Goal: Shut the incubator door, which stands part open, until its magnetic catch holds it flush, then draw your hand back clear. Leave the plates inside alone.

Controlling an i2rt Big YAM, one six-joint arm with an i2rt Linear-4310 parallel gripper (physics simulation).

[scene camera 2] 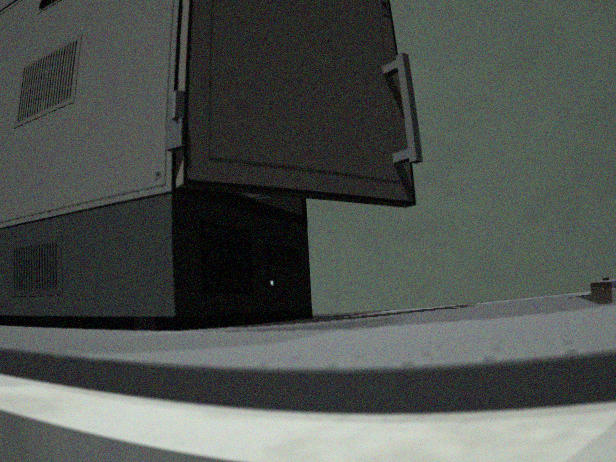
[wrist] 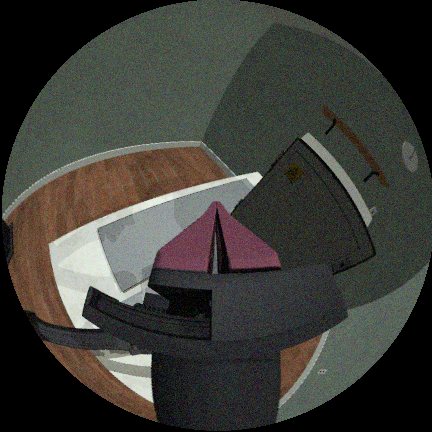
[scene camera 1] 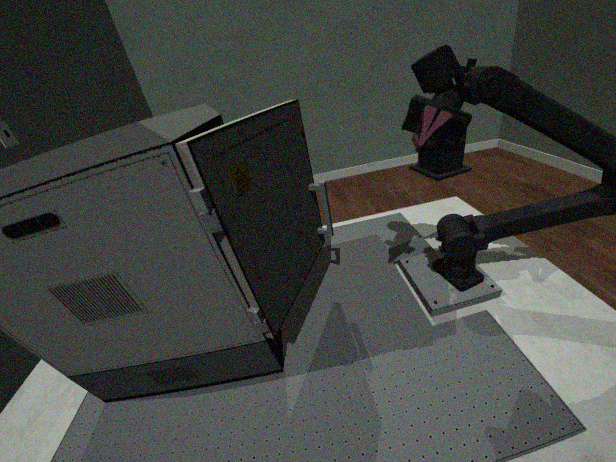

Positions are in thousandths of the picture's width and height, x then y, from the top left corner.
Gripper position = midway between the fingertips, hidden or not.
The gripper (scene camera 1: 679,321) is shut, holding nothing. Further things: an incubator door (scene camera 2: 524,233).
The incubator door shows as well in the wrist view (wrist: 693,483) and in scene camera 1 (scene camera 1: 416,371). The gripper shows as well in the wrist view (wrist: 499,478).
